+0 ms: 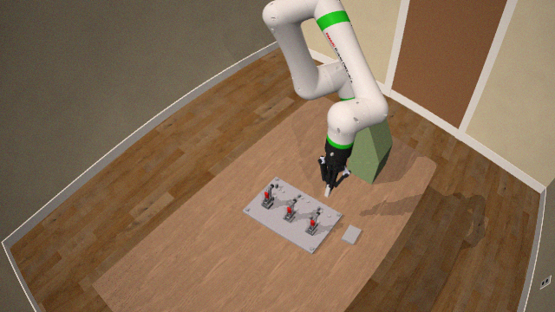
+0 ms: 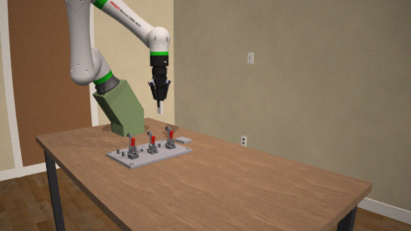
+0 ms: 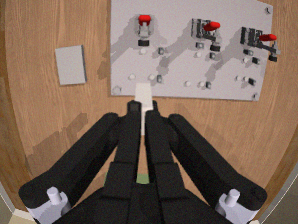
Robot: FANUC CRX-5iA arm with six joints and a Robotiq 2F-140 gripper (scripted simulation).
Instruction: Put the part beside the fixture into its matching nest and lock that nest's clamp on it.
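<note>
The light grey part is 210 mm below my hand, 150 mm to the left of it and 30 mm behind it. The rest, counted from my hand: grey fixture plate (210 mm below, 100 mm to the right, 60 mm ahead); toggle clamp (150 mm below, 80 mm ahead, 10 mm to the left).
</note>
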